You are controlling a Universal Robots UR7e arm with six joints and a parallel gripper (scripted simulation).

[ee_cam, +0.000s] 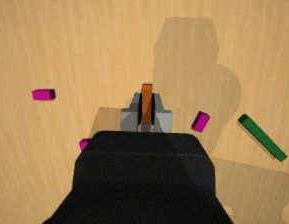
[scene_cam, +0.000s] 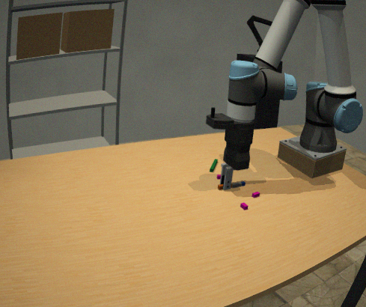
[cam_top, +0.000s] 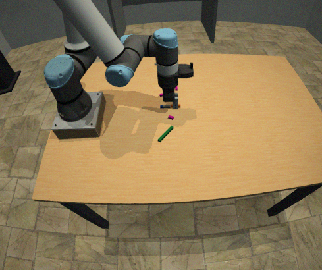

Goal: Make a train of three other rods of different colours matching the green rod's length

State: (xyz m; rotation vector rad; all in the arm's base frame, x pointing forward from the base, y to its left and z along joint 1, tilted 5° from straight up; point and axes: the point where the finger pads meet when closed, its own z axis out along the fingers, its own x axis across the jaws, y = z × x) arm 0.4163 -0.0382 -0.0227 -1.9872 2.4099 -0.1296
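My gripper is now 10 mm above the orange rod. Also, from my hand: grey rod (40 mm behind, 10 mm to the left, 20 mm below); blue rod (60 mm behind, 10 mm to the left, 20 mm below); green rod (60 mm behind, 130 mm to the right, 20 mm below).
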